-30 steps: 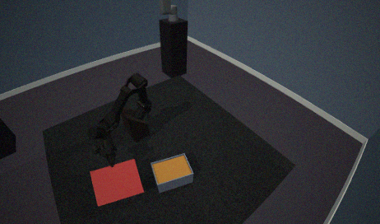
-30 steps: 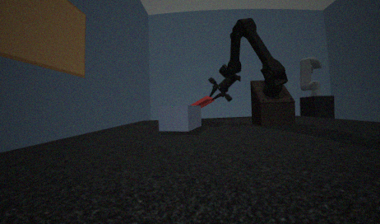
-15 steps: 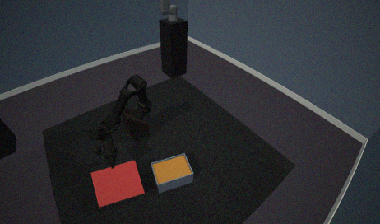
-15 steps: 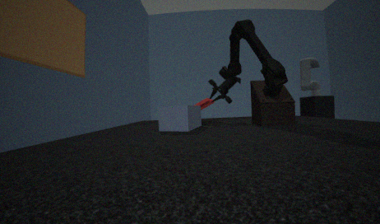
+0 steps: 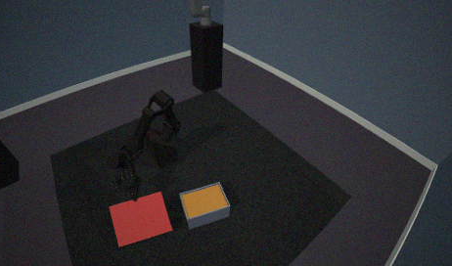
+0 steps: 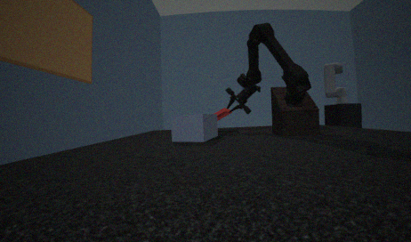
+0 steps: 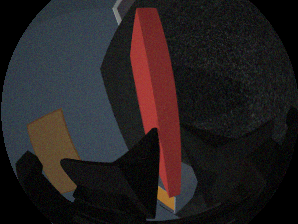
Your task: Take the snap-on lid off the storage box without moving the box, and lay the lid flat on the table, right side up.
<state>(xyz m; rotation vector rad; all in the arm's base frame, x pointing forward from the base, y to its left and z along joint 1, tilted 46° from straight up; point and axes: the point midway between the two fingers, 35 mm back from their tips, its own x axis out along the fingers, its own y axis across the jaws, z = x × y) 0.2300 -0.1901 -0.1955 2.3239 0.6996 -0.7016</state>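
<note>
Now: the red lid 7 cm ahead of my gripper tip, 2 cm to the right of it and 3 cm below it. From my gripper tip the other things lie so: storage box 16 cm ahead, 25 cm to the left, 7 cm below.
</note>
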